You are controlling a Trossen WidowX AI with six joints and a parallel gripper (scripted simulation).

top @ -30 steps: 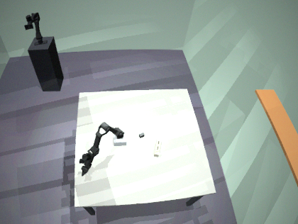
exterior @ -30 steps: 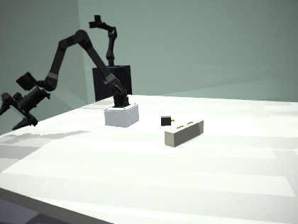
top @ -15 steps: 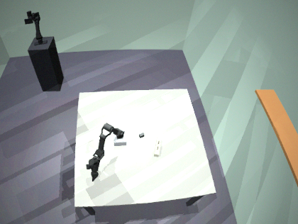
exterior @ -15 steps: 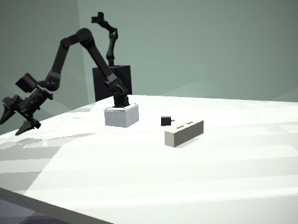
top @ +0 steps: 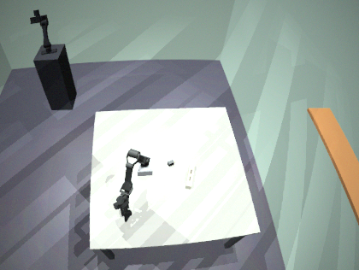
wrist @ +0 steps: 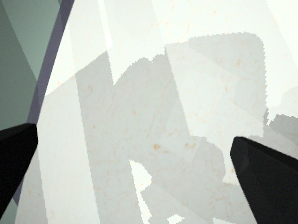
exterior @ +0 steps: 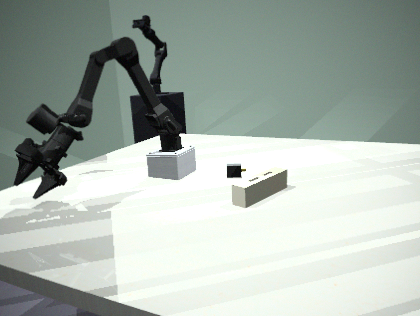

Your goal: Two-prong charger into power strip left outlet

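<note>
The two-prong charger is 510 mm to the left of my gripper tip, 380 mm ahead of it and 40 mm below it.
</note>
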